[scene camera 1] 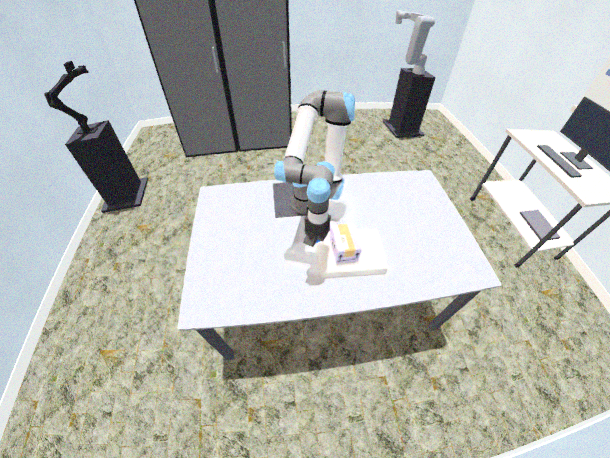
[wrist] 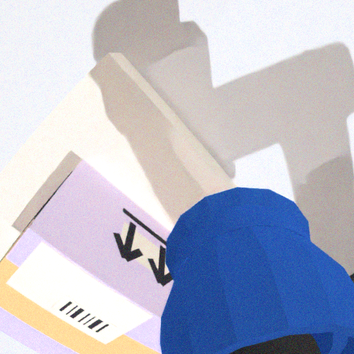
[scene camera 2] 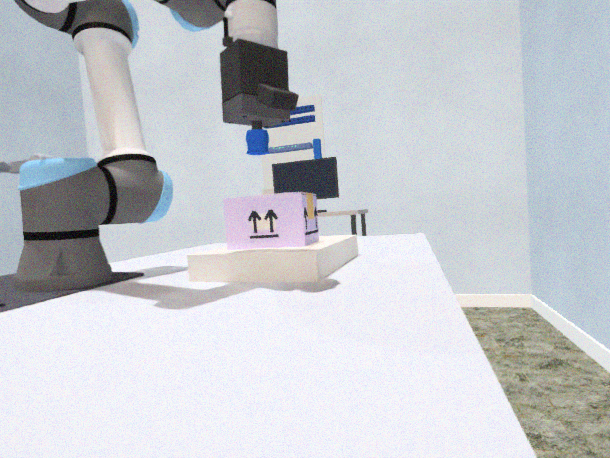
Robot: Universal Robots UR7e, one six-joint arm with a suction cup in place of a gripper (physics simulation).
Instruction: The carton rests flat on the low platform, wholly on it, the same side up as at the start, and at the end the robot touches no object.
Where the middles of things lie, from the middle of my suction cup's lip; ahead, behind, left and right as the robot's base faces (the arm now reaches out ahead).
The carton (scene camera 2: 290, 219) lies 15 cm to the left of my suction cup, 12 cm below it and 3 cm behind it. Round my suction cup: low platform (scene camera 2: 311, 263) 19 cm below, 18 cm to the left, 2 cm behind.
